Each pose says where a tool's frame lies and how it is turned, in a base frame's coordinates. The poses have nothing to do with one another.
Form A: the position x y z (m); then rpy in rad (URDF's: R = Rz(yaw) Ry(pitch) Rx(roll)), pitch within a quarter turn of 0, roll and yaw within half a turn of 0.
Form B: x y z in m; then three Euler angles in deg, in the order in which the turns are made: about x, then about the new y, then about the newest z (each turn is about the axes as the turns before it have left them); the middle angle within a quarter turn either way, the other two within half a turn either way. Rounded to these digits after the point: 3 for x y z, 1 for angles.
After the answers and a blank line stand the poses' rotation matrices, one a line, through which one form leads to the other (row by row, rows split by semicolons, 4 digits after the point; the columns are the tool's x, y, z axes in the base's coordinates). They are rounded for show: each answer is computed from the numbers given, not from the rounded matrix.
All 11 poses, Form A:
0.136 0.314 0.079 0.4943 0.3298 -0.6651
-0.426 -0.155 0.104 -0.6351 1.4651 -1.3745
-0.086 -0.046 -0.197 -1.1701 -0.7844 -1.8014
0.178 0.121 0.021 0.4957 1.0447 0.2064
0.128 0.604 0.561 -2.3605 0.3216 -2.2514
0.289 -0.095 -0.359 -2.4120 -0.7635 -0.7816
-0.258 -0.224 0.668 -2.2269 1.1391 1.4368
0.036 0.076 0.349 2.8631 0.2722 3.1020
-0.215 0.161 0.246 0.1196 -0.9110 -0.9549
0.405 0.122 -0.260 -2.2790 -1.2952 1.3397
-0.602 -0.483 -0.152 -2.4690 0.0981 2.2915
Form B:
0.136 0.314 0.079 33.4 -3.9 -41.7
-0.426 -0.155 0.104 82.8 47.6 -88.3
-0.086 -0.046 -0.197 -11.8 73.6 -125.0
0.178 0.121 0.021 35.0 57.4 -24.3
0.128 0.604 0.561 158.3 43.5 145.4
0.289 -0.095 -0.359 -168.5 56.7 21.1
-0.258 -0.224 0.668 119.9 -59.2 -83.7
0.036 0.076 0.349 -164.1 15.6 177.9
-0.215 0.161 0.246 -43.2 -33.4 -64.9
0.405 0.122 -0.260 -102.7 -36.6 -85.5
-0.602 -0.483 -0.152 148.9 -24.7 -136.3

0.7444 0.6642 -0.0685; -0.5839 0.5979 -0.5492; -0.3239 0.4488 0.8329
0.0206 0.6745 0.7380; -0.1035 0.7356 -0.6694; -0.9944 -0.0626 0.0849
-0.1618 0.2311 0.9594; -0.6891 -0.7224 0.0578; 0.7064 -0.6517 0.2761
0.4915 0.2223 0.8420; 0.1029 0.9453 -0.3097; -0.8648 0.2389 0.4417
-0.5970 -0.4119 0.6884; -0.7373 0.6198 -0.2686; -0.3161 -0.6680 -0.6737
0.5128 -0.1980 0.8354; -0.5089 -0.8538 0.1100; 0.6915 -0.4815 -0.5385
0.0559 0.5084 -0.8593; 0.4147 -0.7947 -0.4432; -0.9083 -0.3315 -0.2552
-0.9624 -0.0358 0.2692; 0.0381 0.9636 0.2645; -0.2689 0.2648 -0.9261
0.3541 0.7560 -0.5506; -0.5003 0.6505 0.5714; 0.7901 0.0731 0.6086
0.0623 0.8006 -0.5960; 0.2649 0.5625 0.7833; 0.9623 -0.2067 -0.1770
-0.6567 0.6280 -0.4175; 0.7477 0.4703 -0.4687; -0.0979 -0.6200 -0.7784

